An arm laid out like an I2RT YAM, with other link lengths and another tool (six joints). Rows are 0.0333 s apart.
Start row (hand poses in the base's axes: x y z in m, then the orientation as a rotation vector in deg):
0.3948, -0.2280, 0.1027, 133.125, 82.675, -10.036
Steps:
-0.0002, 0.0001, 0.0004, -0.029, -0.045, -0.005
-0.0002, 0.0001, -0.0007, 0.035, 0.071, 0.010
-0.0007, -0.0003, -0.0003, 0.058, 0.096, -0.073
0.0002, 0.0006, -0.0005, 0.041, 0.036, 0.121
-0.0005, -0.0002, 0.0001, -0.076, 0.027, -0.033
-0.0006, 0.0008, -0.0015, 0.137, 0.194, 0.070
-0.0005, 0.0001, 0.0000, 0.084, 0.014, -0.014
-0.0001, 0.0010, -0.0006, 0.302, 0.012, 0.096
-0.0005, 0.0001, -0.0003, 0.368, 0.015, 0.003
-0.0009, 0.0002, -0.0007, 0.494, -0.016, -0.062
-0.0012, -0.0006, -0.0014, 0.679, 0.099, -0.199
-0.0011, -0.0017, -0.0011, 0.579, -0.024, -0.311
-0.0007, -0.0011, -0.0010, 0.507, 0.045, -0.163
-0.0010, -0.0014, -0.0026, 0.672, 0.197, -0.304
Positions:
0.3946, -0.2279, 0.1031, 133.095, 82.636, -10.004
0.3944, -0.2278, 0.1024, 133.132, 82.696, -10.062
0.3937, -0.2281, 0.1021, 133.256, 82.683, -10.157
0.3939, -0.2275, 0.1016, 133.205, 82.855, -10.138
0.3934, -0.2277, 0.1017, 133.176, 82.799, -10.231
0.3928, -0.2269, 0.1002, 133.277, 83.028, -10.348
0.3923, -0.2268, 0.1002, 133.358, 83.054, -10.311
0.3922, -0.2258, 0.0996, 133.527, 83.294, -10.092
0.3917, -0.2257, 0.0993, 133.820, 83.457, -9.856
0.3908, -0.2255, 0.0986, 134.255, 83.582, -9.512
0.3896, -0.2261, 0.0972, 134.970, 83.679, -9.212
0.3885, -0.2278, 0.0961, 135.661, 83.546, -8.861
0.3878, -0.2289, 0.0951, 136.199, 83.585, -8.604
0.3868, -0.2303, 0.0925, 137.015, 83.593, -8.450

